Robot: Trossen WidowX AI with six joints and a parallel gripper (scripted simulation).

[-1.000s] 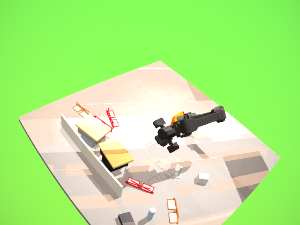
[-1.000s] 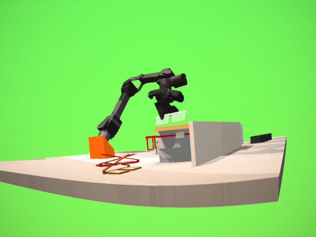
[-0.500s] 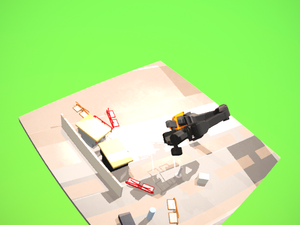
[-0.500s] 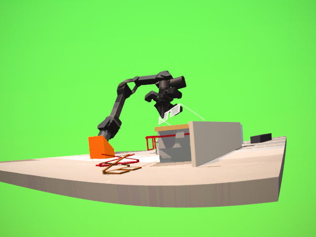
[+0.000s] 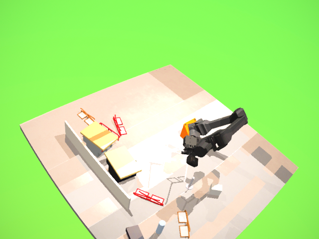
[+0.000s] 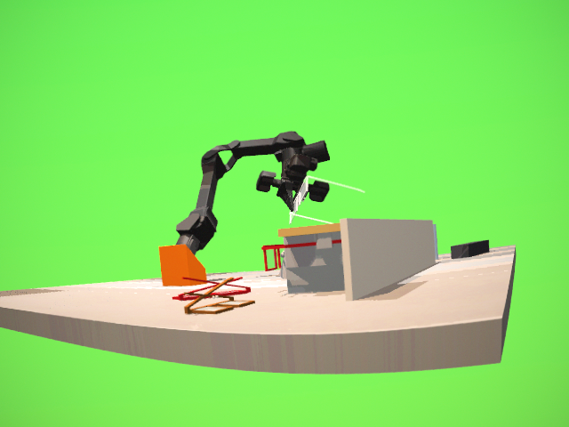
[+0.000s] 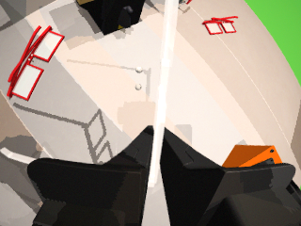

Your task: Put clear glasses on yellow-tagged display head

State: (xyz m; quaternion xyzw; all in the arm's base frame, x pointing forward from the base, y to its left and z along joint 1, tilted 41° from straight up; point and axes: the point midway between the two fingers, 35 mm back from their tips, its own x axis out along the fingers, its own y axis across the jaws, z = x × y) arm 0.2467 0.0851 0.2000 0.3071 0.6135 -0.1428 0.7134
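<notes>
My gripper tip is 240 mm short of the black display head, 120 mm to the left of it and 110 mm above it. Round my gripper tip: grey display head: 270 mm ahead, 340 mm to the right, 110 mm below; peg: 10 mm behind, 120 mm to the left, 140 mm below; white cube: 120 mm behind, 220 mm to the left, 140 mm below.
</notes>
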